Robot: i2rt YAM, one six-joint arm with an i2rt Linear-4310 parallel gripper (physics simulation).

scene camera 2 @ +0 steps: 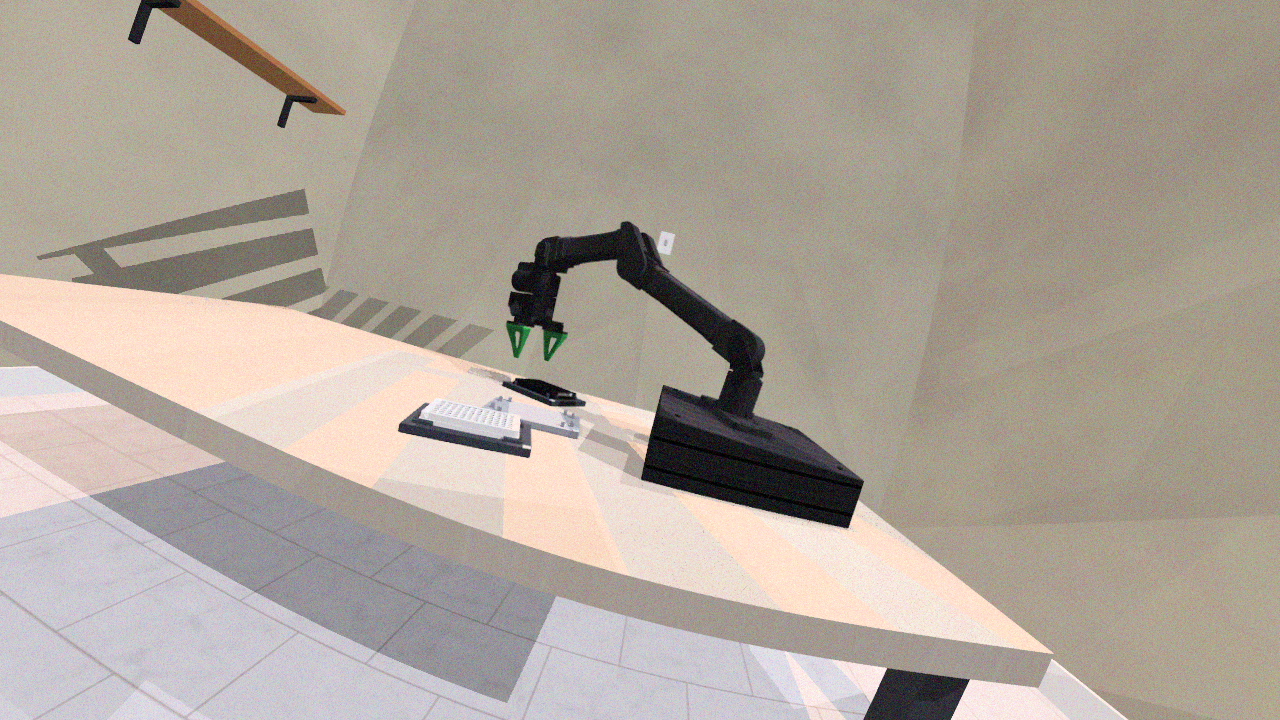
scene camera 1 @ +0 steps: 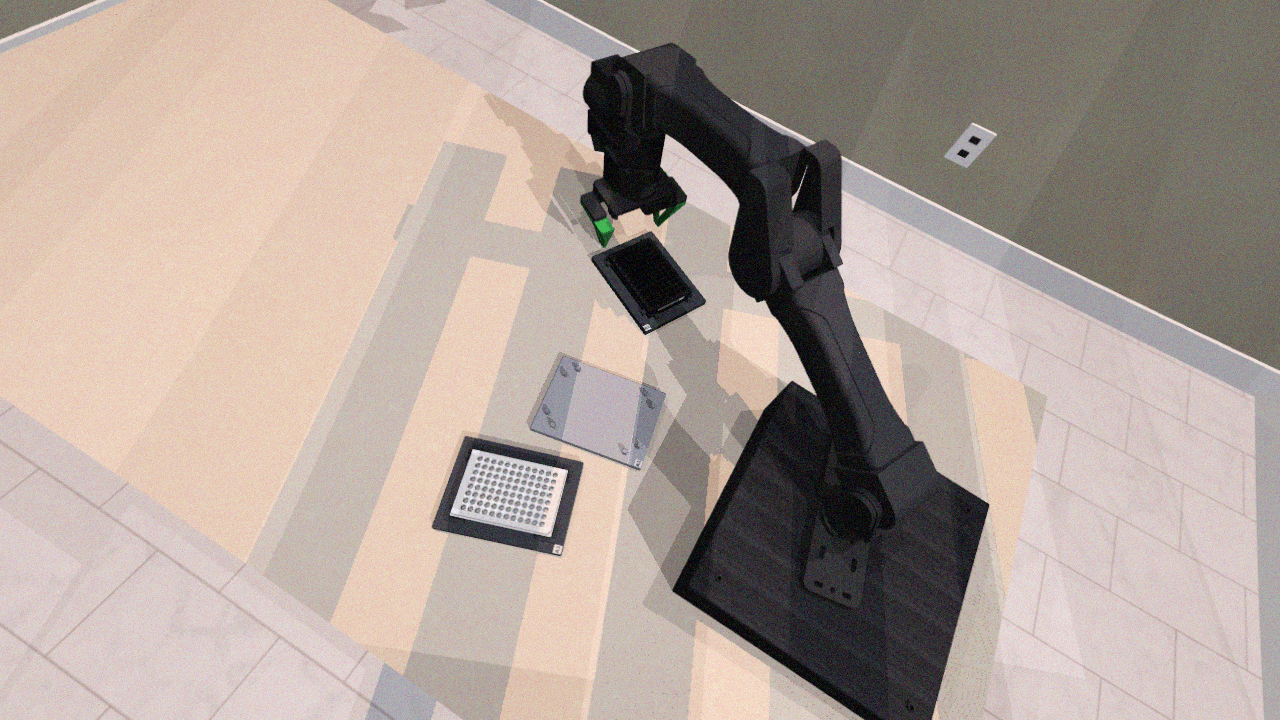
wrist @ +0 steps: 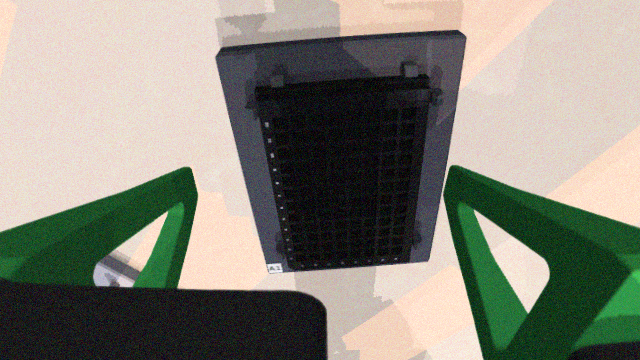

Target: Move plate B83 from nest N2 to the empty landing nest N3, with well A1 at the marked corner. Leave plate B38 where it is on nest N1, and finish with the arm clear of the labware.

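A black well plate [scene camera 1: 648,273] [scene camera 2: 544,390] [wrist: 345,170] sits on a dark nest [scene camera 1: 664,319] [wrist: 245,140], whose A1 label [wrist: 274,268] is at the lower left corner in the wrist view. A white well plate [scene camera 1: 510,492] [scene camera 2: 469,417] sits on another dark nest [scene camera 1: 501,534]. The empty grey landing nest N3 [scene camera 1: 599,407] [scene camera 2: 546,416] lies between them, with a small marker [scene camera 1: 637,462] at one corner. No plate or nest numbers are legible. My gripper [scene camera 1: 631,232] [scene camera 2: 532,358] [wrist: 320,180] is open and empty, above and beside the black plate's far end.
The black arm base [scene camera 1: 760,573] [scene camera 2: 751,465] stands to the right of the nests. A wall shelf [scene camera 2: 250,58] is high at the upper left in scene camera 2. The table's front edge [scene camera 2: 537,573] runs below the nests there.
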